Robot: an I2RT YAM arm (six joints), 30 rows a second.
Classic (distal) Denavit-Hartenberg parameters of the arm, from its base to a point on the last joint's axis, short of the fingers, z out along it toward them. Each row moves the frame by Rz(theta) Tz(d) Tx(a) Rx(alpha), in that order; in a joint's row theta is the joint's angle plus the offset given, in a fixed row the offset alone. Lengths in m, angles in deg.
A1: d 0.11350  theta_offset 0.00  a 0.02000  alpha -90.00
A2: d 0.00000  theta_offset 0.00  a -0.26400  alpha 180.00
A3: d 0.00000  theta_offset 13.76  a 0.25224  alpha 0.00
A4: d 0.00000  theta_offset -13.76  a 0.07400  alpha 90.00
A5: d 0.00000  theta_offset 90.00  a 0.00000  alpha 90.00
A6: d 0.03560  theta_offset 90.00  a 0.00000  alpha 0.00
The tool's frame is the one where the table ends.
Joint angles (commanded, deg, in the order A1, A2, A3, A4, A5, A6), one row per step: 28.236 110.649 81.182 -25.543 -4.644 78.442; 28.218 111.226 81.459 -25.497 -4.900 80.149; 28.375 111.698 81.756 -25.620 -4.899 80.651; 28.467 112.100 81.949 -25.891 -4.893 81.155; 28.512 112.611 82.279 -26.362 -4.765 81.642; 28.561 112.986 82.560 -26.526 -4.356 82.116
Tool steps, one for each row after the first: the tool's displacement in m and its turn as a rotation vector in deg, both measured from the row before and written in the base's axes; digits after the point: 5 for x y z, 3 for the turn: 0.00150 0.00084 -0.00249 0.855 0.908 -1.267; 0.00063 0.00165 -0.00186 0.088 0.434 -0.255; 0.00029 0.00092 -0.00209 -0.005 0.592 -0.327; 0.00068 0.00066 -0.00236 -0.188 0.686 -0.430; 0.00089 0.00061 -0.00135 -0.215 0.220 -0.570
